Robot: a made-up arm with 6 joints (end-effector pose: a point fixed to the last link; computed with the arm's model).
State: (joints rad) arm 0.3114 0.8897 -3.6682 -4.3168 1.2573 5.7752
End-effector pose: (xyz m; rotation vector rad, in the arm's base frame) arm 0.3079 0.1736 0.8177 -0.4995 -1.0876 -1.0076
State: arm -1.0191 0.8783 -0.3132 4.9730 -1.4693 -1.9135
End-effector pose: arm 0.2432 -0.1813 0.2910 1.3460 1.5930 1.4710
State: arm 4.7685 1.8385 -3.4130 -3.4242 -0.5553 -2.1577
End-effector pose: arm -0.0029 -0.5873 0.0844 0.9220 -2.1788 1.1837
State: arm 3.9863 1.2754 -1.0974 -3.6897 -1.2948 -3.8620
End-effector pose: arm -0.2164 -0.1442 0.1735 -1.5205 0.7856 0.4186
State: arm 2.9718 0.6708 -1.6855 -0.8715 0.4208 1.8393
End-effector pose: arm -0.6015 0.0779 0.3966 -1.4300 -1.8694 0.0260
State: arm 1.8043 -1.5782 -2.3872 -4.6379 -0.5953 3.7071
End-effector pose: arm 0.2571 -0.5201 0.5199 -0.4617 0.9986 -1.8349
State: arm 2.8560 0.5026 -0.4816 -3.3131 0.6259 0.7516
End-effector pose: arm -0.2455 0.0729 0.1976 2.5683 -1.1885 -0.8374
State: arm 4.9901 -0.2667 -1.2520 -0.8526 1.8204 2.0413
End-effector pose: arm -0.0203 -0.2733 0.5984 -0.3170 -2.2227 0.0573
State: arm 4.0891 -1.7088 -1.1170 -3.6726 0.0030 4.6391
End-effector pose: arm 0.0915 0.1999 0.6375 -0.0017 -0.3663 1.8964
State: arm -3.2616 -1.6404 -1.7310 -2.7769 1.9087 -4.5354
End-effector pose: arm 0.5714 -0.0223 0.5723 -1.5524 1.5316 -0.5912
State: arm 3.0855 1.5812 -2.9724 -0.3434 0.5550 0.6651
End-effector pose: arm -0.7074 0.0348 0.2363 -0.5698 -2.1928 -0.0370
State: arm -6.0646 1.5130 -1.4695 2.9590 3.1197 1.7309
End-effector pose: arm 0.4548 0.1171 0.1288 0.0561 0.0561 2.1313
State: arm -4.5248 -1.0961 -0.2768 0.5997 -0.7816 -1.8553
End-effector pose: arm 0.0738 0.0218 0.6249 -0.5158 -1.5459 -2.5795
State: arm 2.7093 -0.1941 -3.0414 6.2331 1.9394 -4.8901
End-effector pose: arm -0.0429 0.0270 0.9225 -1.5291 -1.1181 0.6348
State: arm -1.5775 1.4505 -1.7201 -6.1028 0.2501 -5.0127
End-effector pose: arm -0.0134 -0.5372 -0.0347 -0.1846 3.0931 -0.0407
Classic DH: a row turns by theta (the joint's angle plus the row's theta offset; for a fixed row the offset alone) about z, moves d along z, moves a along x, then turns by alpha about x. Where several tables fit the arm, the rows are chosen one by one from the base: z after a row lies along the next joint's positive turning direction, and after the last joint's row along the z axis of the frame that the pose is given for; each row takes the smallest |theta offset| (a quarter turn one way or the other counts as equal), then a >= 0, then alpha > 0; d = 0 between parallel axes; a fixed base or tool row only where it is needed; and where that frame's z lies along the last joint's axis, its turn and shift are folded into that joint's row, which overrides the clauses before.
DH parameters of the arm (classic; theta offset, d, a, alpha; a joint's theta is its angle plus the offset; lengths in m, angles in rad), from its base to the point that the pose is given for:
joint 1: 0 0.304 0 -1.5708
joint 2: -1.3849 0 0.3409 0
joint 3: 1.3849 0 0.052 -1.5708
joint 4: 0 0.232 0 1.5708
joint 5: 0 0 0.084 -1.5708
joint 6: 0 0.108 0 0

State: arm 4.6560 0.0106 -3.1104 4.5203 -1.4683 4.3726
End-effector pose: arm 0.1113 -0.0497 0.7989 -1.2540 1.1975 -1.6635
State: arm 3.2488 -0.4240 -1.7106 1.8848 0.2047 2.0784
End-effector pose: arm -0.2066 0.0354 0.8531 1.1270 -0.1948 -1.9174
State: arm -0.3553 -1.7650 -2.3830 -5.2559 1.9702 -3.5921
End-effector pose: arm -0.4839 0.3002 0.4580 -1.1211 0.8379 -0.5853
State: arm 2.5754 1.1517 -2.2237 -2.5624 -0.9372 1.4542
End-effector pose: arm -0.4640 0.2062 0.2187 1.0334 -2.4325 0.1235
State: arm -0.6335 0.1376 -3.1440 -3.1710 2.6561 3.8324
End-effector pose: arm -0.0325 0.0284 0.8251 2.3220 -1.8676 -0.9554
